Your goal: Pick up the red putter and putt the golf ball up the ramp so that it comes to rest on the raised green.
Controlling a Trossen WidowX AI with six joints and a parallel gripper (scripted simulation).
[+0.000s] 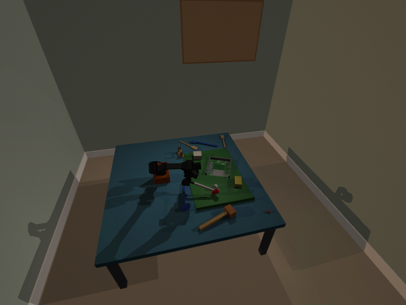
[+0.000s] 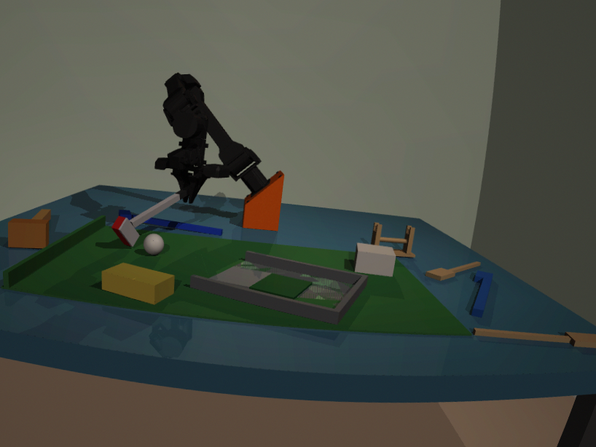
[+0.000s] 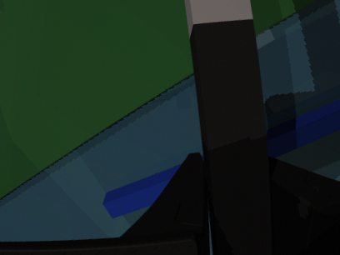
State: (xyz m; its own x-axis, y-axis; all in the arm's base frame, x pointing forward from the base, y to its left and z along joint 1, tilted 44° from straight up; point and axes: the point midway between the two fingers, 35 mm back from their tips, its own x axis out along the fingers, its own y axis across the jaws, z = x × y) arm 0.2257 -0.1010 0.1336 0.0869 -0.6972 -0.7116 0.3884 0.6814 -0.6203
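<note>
The red putter lies 110 mm ahead of my gripper tip and 40 mm to the right of it. The rest, counted from my gripper tip: white golf ball: 220 mm ahead, 50 mm below, 20 mm to the right; green mat: 250 mm ahead, 160 mm to the left, 80 mm below; grey frame: 320 mm ahead, 260 mm to the left, 70 mm below.
</note>
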